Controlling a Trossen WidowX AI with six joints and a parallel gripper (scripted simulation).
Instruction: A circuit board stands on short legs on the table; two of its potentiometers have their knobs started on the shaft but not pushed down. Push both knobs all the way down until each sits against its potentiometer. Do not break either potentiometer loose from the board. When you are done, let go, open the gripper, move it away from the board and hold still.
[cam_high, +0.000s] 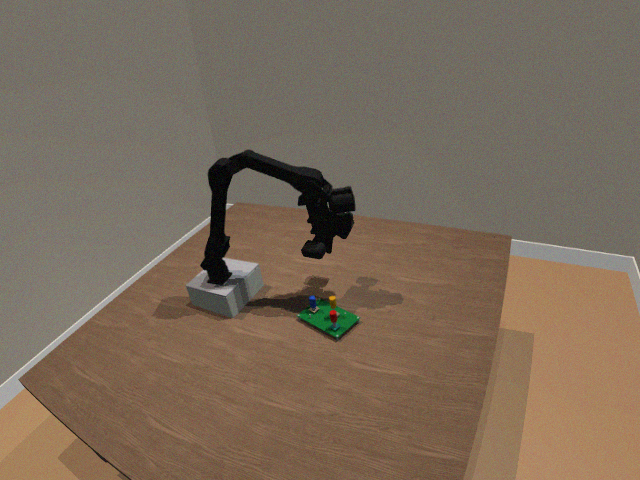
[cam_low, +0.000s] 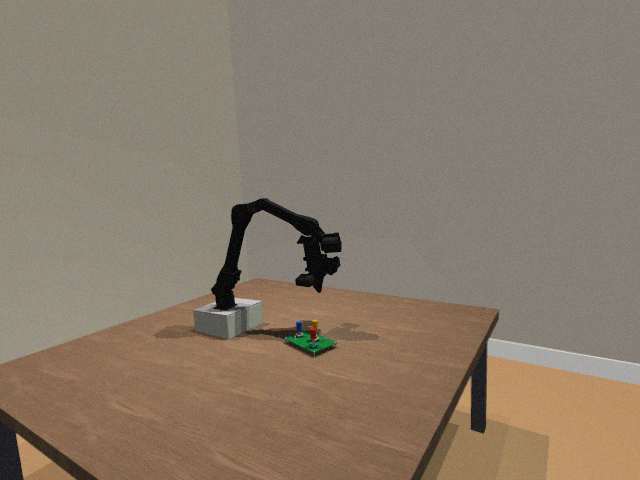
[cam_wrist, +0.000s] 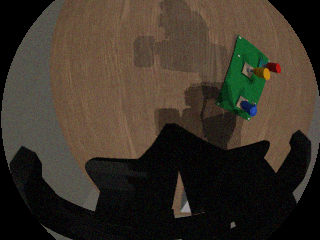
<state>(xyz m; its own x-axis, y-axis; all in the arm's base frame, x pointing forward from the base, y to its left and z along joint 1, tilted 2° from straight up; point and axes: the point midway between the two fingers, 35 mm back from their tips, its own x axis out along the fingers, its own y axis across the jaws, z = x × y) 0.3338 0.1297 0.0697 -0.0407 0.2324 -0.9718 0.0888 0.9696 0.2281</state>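
Now: gripper tip 14 cm to the left of the blue knob, 8 cm above it and 1 cm past it. The rest, counted from my gripper tip: orange knob (15 cm to the right, 7 cm below, 6 cm ahead).
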